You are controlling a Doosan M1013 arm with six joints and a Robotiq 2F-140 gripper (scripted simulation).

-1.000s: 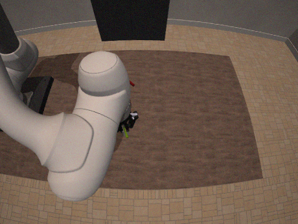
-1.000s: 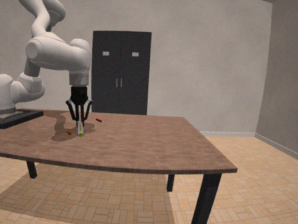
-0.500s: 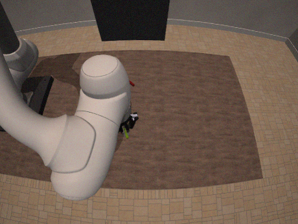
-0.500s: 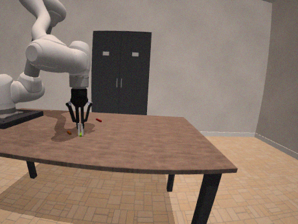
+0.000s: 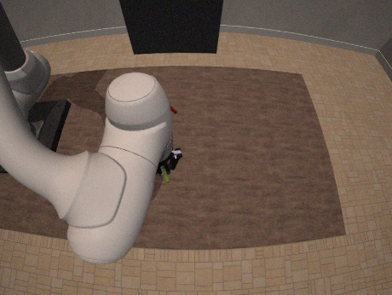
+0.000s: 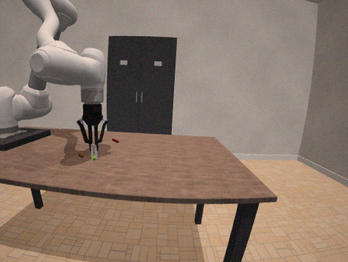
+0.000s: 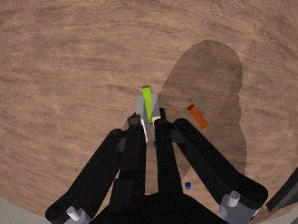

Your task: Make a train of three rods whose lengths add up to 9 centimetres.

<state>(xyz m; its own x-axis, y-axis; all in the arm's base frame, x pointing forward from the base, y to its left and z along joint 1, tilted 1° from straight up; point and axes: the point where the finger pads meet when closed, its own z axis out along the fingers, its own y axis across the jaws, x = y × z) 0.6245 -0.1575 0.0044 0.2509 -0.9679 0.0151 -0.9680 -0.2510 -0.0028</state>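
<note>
My gripper is now 3 cm above the lime rod. Round my hand: orange rod: 7 cm behind, 3 cm below, 1 cm to the left; grey rod: 4 cm to the left, 3 cm below, 1 cm behind; magenta rod: 26 cm to the left, 9 cm behind, 3 cm below.
</note>
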